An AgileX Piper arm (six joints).
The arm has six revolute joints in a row. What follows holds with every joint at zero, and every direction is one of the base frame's. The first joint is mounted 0.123 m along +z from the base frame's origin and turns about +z. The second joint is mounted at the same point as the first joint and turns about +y. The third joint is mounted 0.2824 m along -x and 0.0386 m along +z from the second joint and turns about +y. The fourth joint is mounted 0.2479 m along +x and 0.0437 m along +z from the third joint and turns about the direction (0.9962, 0, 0.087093). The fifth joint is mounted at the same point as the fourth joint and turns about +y. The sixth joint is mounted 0.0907 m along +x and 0.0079 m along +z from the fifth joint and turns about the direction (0.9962, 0, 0.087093). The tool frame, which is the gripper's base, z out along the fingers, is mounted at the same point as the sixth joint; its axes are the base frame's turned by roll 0, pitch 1.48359 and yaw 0 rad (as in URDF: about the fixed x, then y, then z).
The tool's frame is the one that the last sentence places.
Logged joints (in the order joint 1, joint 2, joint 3, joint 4, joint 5, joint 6), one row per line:
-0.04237 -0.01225 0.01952 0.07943 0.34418 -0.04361
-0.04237 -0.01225 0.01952 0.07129 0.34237 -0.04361
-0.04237 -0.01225 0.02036 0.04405 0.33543 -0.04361
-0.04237 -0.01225 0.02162 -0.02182 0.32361 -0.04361
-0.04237 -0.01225 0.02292 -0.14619 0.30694 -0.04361
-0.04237 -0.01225 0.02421 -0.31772 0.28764 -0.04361
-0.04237 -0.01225 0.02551 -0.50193 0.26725 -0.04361
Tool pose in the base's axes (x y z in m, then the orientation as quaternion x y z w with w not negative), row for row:
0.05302 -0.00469 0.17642 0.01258 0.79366 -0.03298 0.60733
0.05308 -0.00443 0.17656 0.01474 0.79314 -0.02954 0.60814
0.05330 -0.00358 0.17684 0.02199 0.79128 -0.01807 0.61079
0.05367 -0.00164 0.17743 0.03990 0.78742 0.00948 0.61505
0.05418 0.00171 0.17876 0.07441 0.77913 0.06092 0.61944
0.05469 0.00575 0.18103 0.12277 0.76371 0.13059 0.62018
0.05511 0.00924 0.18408 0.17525 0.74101 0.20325 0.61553
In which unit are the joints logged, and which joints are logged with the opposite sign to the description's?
The joints are logged in radians. Opposite sign: joint 4, joint 6.
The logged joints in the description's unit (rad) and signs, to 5 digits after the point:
-0.04237 -0.01225 0.01952 -0.07943 0.34418 0.04361
-0.04237 -0.01225 0.01952 -0.07129 0.34237 0.04361
-0.04237 -0.01225 0.02036 -0.04405 0.33543 0.04361
-0.04237 -0.01225 0.02162 0.02182 0.32361 0.04361
-0.04237 -0.01225 0.02292 0.14619 0.30694 0.04361
-0.04237 -0.01225 0.02421 0.31772 0.28764 0.04361
-0.04237 -0.01225 0.02551 0.50193 0.26725 0.04361

